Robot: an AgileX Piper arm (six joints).
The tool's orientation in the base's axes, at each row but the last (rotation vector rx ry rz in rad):
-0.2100, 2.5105, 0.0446
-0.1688, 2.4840, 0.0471
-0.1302, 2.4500, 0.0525
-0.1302, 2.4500, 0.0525
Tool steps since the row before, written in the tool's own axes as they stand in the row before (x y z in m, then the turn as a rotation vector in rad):
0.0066, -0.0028, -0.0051, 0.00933, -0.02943, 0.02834
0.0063, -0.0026, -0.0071, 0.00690, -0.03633, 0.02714
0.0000, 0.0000, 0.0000, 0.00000, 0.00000, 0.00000
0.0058, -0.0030, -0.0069, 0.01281, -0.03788, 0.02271
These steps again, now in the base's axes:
-0.0078, -0.0041, 0.0003, 0.01364, -0.02807, -0.02797
-0.0089, -0.0038, 0.0018, 0.01575, -0.03473, -0.02549
0.0000, 0.0000, 0.0000, 0.00000, 0.00000, 0.00000
-0.0085, -0.0039, 0.0016, 0.00858, -0.03706, -0.02583

